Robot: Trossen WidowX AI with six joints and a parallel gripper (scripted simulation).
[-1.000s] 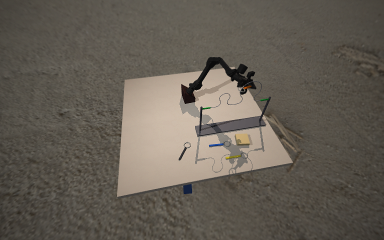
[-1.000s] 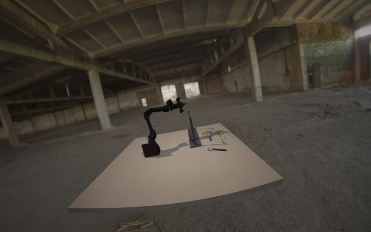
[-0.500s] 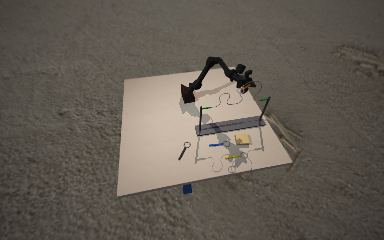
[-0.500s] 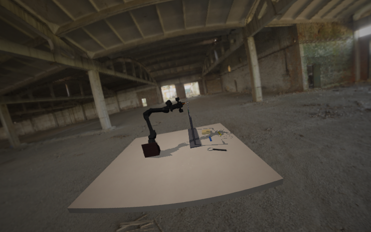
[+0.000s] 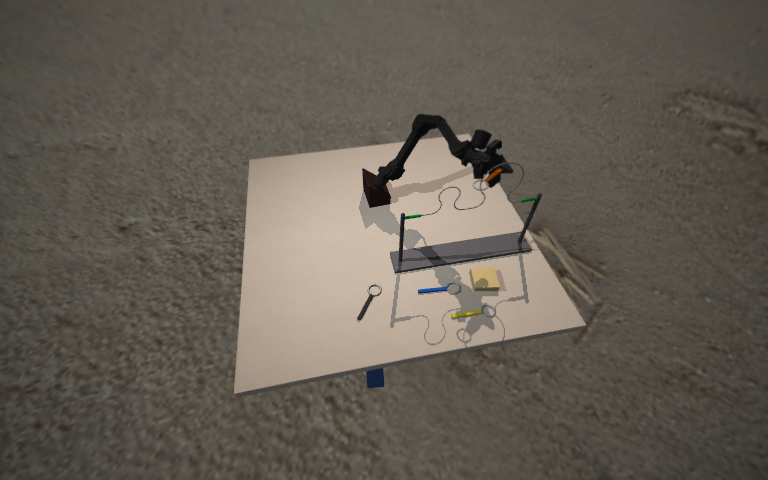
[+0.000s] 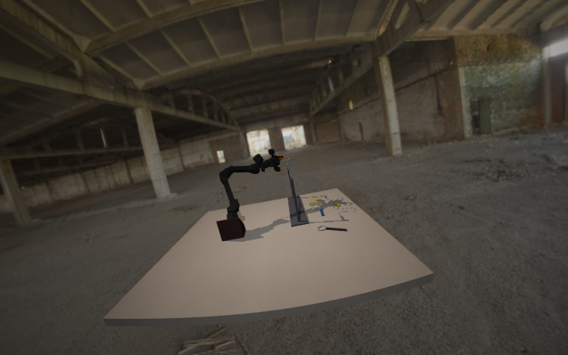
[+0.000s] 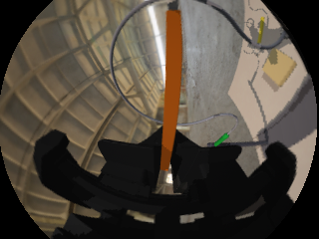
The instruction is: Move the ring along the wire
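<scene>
The orange-handled ring is 9 cm to the right of my gripper tip and 2 cm below it. Round my gripper tip: tan block 40 cm below, 19 cm ahead, 10 cm to the right; then blue-handled ring 41 cm below, 28 cm to the right, 20 cm ahead; then yellow-handled ring 41 cm below, 33 cm ahead, 18 cm to the right.
</scene>
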